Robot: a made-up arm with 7 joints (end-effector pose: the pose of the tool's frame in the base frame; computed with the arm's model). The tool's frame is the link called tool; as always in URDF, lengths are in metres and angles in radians.
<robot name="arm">
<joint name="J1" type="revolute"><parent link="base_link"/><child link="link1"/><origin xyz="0.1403 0.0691 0.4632" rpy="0 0 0"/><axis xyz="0 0 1"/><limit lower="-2.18" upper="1.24" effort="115" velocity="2.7"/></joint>
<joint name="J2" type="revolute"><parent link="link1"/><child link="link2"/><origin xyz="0.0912 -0.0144 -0.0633" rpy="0 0 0"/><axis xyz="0 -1 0"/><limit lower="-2.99" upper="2.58" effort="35" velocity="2.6"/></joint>
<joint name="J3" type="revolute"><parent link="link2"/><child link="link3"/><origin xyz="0.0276 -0.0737 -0.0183" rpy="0 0 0"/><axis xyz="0 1 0"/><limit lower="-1.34" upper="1.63" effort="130" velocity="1.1"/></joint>
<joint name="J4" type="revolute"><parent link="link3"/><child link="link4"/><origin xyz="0.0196 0.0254 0.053" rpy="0 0 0"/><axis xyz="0.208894 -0.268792 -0.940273"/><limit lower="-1.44" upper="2.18" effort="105" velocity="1.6"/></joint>
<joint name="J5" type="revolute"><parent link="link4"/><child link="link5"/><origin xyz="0.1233 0.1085 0.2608" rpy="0 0 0"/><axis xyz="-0.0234 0.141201 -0.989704"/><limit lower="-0.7" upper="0.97" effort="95" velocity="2.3"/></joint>
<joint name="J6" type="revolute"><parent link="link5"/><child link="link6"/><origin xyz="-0.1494 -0.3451 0.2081" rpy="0 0 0"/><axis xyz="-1 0 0"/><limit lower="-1.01" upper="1.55" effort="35" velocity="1.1"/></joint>
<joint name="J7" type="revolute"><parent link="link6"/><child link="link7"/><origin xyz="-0.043 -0.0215 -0.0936" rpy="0 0 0"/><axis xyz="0 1 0"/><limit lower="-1.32" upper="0.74" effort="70" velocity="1.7"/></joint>
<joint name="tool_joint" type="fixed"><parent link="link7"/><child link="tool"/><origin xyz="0.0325 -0.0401 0.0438" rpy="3.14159 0 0"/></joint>
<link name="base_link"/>
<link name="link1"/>
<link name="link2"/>
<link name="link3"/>
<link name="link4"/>
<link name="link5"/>
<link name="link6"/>
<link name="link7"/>
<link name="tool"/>
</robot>
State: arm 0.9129 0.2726 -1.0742 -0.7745 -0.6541 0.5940 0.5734
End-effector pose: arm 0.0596 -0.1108 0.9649 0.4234 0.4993 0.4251 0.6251
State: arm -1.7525 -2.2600 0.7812 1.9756 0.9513 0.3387 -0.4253
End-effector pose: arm 0.3838 -0.2295 -0.0749 0.4566 -0.1078 -0.0529 -0.8815
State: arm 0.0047 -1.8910 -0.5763 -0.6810 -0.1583 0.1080 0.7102
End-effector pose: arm 0.7159 -0.1468 0.2007 0.0128 -0.4278 -0.4064 0.8072
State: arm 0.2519 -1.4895 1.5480 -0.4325 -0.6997 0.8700 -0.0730
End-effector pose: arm -0.0887 -0.2124 -0.1830 0.3802 -0.2174 -0.4016 0.8043
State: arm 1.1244 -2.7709 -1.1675 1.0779 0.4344 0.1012 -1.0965
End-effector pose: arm 0.3171 0.4968 0.7842 0.5948 0.7540 0.1822 0.2111
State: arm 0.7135 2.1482 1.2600 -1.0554 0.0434 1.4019 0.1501
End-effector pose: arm 0.0832 -0.1037 1.0402 0.5919 0.4376 0.2232 0.6390
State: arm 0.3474 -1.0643 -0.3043 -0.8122 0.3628 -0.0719 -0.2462
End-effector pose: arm 0.7163 0.0395 0.6808 0.0374 0.8585 0.3630 -0.3602
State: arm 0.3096 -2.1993 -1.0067 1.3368 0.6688 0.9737 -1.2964
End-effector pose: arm 0.4299 0.3565 0.8883 0.7656 0.6198 -0.0599 -0.1618
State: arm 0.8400 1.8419 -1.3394 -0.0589 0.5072 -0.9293 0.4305
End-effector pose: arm 0.4312 0.1299 -0.0181 0.4582 0.0887 -0.4665 -0.7513
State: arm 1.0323 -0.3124 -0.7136 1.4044 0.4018 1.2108 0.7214
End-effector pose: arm -0.1315 -0.3029 0.5637 0.0496 0.8297 -0.3199 -0.4548
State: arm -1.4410 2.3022 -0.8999 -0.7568 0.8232 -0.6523 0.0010
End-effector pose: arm 0.0262 -0.1442 -0.0880 0.5851 0.1664 0.1019 0.7872
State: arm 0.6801 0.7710 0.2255 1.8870 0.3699 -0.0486 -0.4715
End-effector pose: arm -0.2476 0.0354 0.5098 0.3751 -0.5562 0.6923 -0.2658
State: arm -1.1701 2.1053 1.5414 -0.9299 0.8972 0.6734 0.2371
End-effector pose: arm -0.1173 0.2576 0.9353 0.3974 0.6401 -0.6159 -0.2302
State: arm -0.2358 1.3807 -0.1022 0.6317 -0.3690 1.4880 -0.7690
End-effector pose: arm -0.3547 -0.2326 0.2582 0.6127 0.2697 -0.4119 0.6181
